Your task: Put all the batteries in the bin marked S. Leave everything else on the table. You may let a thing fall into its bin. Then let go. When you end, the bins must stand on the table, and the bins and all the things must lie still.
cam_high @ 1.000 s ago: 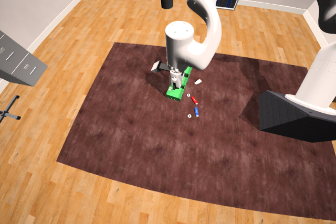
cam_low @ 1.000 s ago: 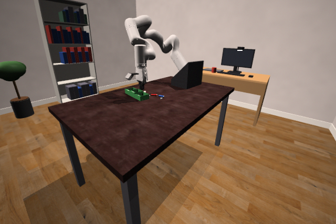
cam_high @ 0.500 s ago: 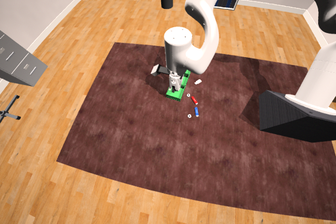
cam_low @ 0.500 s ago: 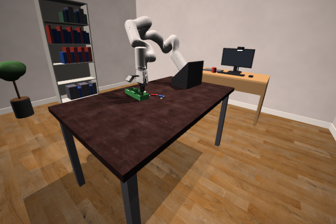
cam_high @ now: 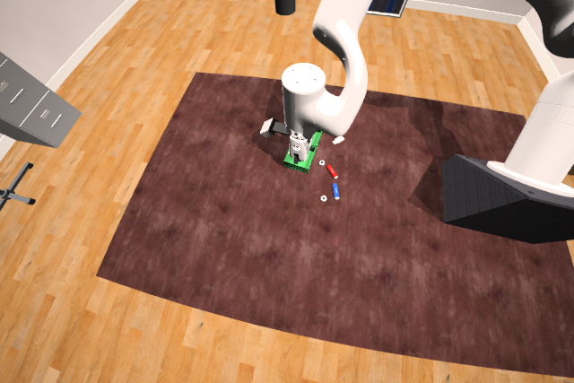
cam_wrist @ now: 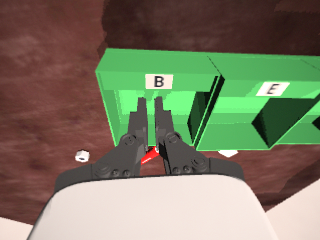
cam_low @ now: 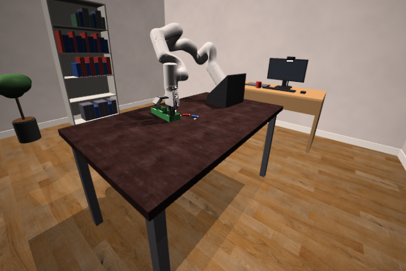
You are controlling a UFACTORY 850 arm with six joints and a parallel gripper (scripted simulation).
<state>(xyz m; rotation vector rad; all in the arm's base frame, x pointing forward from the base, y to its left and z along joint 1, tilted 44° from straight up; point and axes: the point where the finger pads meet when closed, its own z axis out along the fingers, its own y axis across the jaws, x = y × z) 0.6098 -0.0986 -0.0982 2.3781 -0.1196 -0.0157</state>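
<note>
Now: the blue battery 130 mm behind my hand, 90 mm to the left of it and 40 mm below it. Also, from my hand: green bin: 10 mm behind, 90 mm to the right, 20 mm below; then white block: 120 mm behind, 110 mm to the right, 40 mm below; then red battery: 110 mm behind, 20 mm to the left, 40 mm below.
</note>
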